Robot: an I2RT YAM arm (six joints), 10 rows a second.
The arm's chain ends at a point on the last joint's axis. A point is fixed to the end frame.
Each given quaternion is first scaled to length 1.
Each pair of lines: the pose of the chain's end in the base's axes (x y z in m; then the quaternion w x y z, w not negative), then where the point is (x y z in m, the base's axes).
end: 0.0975, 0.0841, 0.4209, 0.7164, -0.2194, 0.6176, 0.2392
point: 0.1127 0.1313 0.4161
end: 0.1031, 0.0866, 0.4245, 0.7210, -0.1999, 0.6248, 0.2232
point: 0.1208 0.1330 0.4199
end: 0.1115, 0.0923, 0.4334, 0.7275, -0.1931, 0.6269, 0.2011
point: 0.1312 0.1378 0.4283
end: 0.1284, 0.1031, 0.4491, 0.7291, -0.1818, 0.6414, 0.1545
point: 0.1520 0.1464 0.4418
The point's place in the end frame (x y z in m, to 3 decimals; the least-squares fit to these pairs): 0.010 0.028 0.040
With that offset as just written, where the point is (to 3 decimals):
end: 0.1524, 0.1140, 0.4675, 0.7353, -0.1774, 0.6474, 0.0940
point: 0.180 0.154 0.458
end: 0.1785, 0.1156, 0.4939, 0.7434, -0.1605, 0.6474, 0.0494
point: 0.210 0.153 0.484
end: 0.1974, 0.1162, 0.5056, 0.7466, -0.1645, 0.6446, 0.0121
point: 0.231 0.151 0.494
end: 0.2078, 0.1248, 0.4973, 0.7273, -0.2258, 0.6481, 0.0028
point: 0.239 0.160 0.481
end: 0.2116, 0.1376, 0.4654, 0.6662, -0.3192, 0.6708, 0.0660
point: 0.232 0.177 0.442
